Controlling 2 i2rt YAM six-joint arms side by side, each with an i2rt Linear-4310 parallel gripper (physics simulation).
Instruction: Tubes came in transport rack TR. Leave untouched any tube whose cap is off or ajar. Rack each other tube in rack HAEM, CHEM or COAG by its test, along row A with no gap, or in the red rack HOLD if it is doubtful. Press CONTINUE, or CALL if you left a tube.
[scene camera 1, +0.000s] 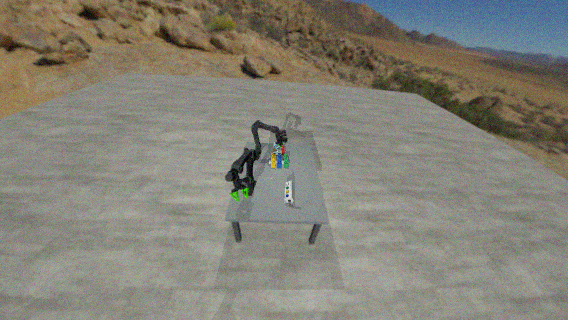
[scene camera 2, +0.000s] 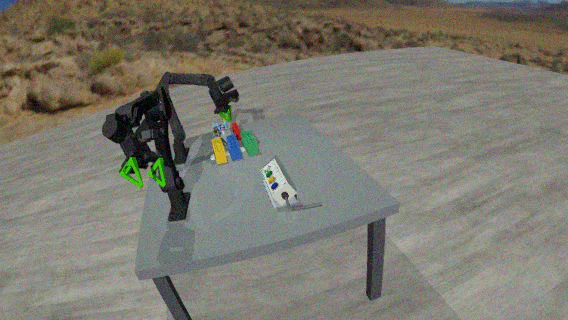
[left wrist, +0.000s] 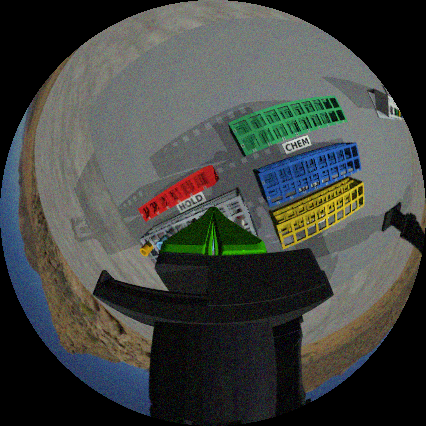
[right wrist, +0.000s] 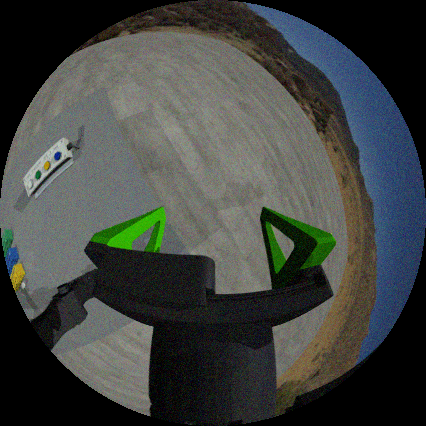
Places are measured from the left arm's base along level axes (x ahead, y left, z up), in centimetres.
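Pixels of known places: left gripper, fingertip midpoint: (scene camera 1: 281, 147) (scene camera 2: 230, 121) (left wrist: 212, 212); right gripper, fingertip midpoint: (scene camera 1: 242, 199) (scene camera 2: 153, 186) (right wrist: 212, 211); left arm's base, origin of the base link: (scene camera 1: 257, 155) (scene camera 2: 181, 156); right arm's base, origin of the base link: (scene camera 1: 250, 187) (scene camera 2: 180, 207) (left wrist: 391, 215) (right wrist: 82, 288).
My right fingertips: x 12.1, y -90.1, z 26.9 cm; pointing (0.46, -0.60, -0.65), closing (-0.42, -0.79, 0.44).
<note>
For each thing: its top centre in the pictures, then the offset to it from my right fingertips. "pt": a spot on its surface instead.
- pale grey transport rack, surface spot: (left wrist: 247, 212) pt dz -23.0, dx +13.1, dy +94.6 cm
- orange-capped tube, middle of its top: (left wrist: 143, 251) dz -17.5, dx +12.8, dy +111.1 cm
- red rack, middle of its top: (left wrist: 169, 197) (scene camera 2: 235, 126) dz -21.2, dx +18.9, dy +104.5 cm
- CHEM label, surface spot: (left wrist: 297, 144) pt dz -26.7, dx +21.2, dy +82.8 cm
- green rack, middle of its top: (left wrist: 301, 115) (scene camera 2: 247, 137) dz -21.2, dx +25.1, dy +83.5 cm
- blue rack, middle of its top: (left wrist: 323, 168) (scene camera 2: 232, 141) dz -21.2, dx +17.4, dy +81.9 cm
- yellow rack, middle of its top: (left wrist: 331, 213) (scene camera 2: 217, 144) dz -21.2, dx +10.0, dy +80.7 cm
- white button console, middle of its top: (scene camera 2: 275, 170) (right wrist: 39, 161) (scene camera 1: 289, 188) dz -18.5, dx +34.1, dy +34.9 cm
My left gripper (scene camera 2: 227, 119) (left wrist: 212, 212) is shut with nothing visible between its fingers, above the pale grey transport rack (left wrist: 247, 212). It hides much of that rack. An orange-capped tube (left wrist: 146, 249) and a light-blue cap (left wrist: 161, 244) show at its left end; cap seating is unclear. The red rack (left wrist: 213, 171) (scene camera 2: 236, 131) has the HOLD label. A CHEM label (left wrist: 297, 144) lies between the green rack (left wrist: 238, 136) (scene camera 2: 250, 143) and blue rack (left wrist: 262, 189) (scene camera 2: 234, 147). The yellow rack (left wrist: 278, 231) (scene camera 2: 219, 151) stands beside the blue. My right gripper (scene camera 1: 241, 195) (scene camera 2: 151, 185) (right wrist: 212, 211) is open and empty, away from the racks.
A white button console (scene camera 2: 281, 178) (scene camera 1: 291, 192) (right wrist: 64, 149) stands on the grey table (scene camera 2: 320, 230) (scene camera 1: 270, 212), with green, yellow and blue buttons showing and a cable at one end. Its button lettering is unreadable. My right arm hangs at the table's left edge in scene camera 2.
</note>
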